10 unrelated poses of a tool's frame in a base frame.
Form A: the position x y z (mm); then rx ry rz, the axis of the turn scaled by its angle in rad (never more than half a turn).
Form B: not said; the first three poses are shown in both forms.
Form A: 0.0 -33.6 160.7 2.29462 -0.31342 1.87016
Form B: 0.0 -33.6 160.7 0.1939 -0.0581 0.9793 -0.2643 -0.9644 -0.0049
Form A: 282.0 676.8 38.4 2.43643 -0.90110 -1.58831
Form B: 282.0 676.8 38.4 0.2823 -0.5229 -0.8043 -0.4221 -0.8206 0.3854
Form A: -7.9 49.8 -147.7 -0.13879 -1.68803 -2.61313
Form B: -7.9 49.8 -147.7 -0.9956 0.0252 0.0897 0.0714 -0.4120 0.9084
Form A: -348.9 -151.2 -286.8 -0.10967 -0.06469 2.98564
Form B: -348.9 -151.2 -286.8 -0.9856 0.1541 -0.0696 -0.1509 -0.9874 -0.0486
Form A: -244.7 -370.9 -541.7 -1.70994 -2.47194 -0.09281
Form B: -244.7 -370.9 -541.7 -0.3472 0.9265 0.1451 0.9348 0.3544 -0.0257
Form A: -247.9 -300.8 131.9 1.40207 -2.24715 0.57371
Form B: -247.9 -300.8 131.9 -0.3976 -0.7301 0.5558 -0.9072 0.4037 -0.1186
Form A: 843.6 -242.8 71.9 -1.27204 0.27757 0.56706
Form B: 843.6 -242.8 71.9 0.8320 0.2460 -0.4972 -0.5436 0.1826 -0.8193
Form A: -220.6 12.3 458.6 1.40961 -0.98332 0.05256
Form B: -220.6 12.3 458.6 0.6234 -0.5080 0.5943 -0.5685 0.2273 0.7907
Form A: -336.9 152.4 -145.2 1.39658 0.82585 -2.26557
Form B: -336.9 152.4 -145.2 -0.4510 0.0052 -0.8925 0.5704 -0.7675 -0.2927
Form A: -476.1 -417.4 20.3 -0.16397 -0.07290 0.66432
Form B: -476.1 -417.4 20.3 0.7854 0.6189 0.0149 -0.6074 0.7750 -0.1746
